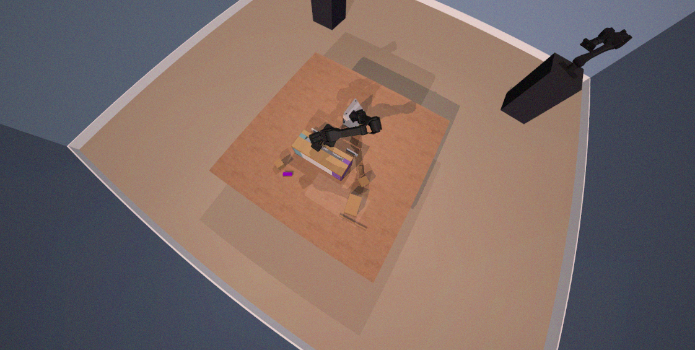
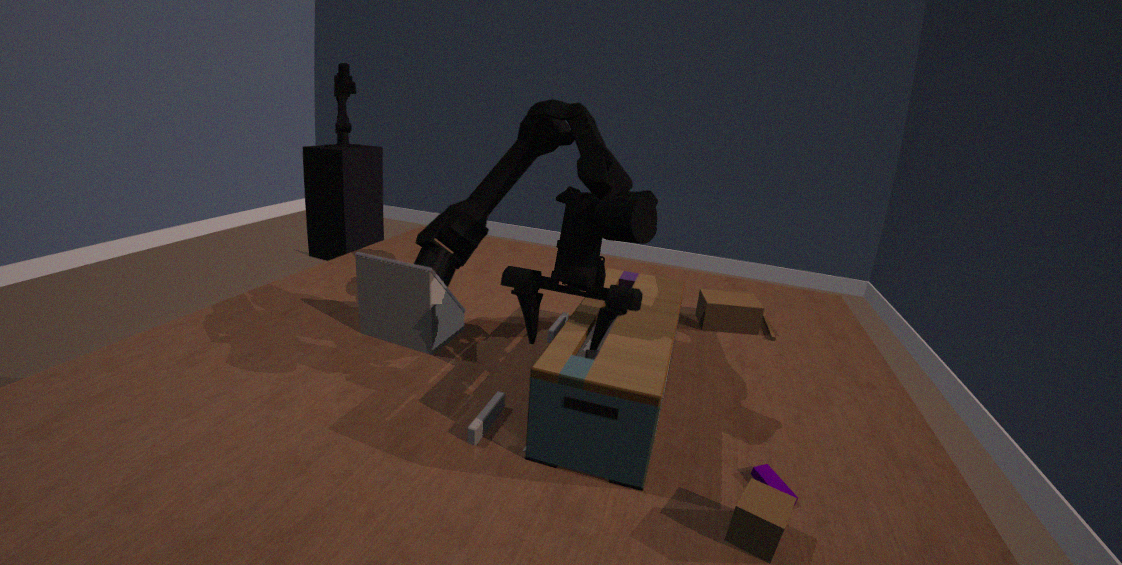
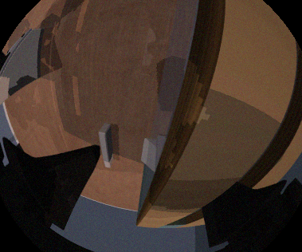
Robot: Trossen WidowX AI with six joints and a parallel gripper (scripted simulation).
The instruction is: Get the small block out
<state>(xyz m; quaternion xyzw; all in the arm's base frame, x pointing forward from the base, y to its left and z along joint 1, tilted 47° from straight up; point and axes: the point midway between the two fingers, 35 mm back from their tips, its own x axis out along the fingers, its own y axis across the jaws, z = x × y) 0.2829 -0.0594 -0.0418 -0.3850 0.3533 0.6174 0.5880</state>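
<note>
Now: gripper tip 6 cm short of the dark block and 2 cm to the left of it. From my gripper tip the other things lie so: tan cube 28 cm ahead, 14 cm to the right, 6 cm below; flat tan box 42 cm to the left, 22 cm ahead, 6 cm below.
</note>
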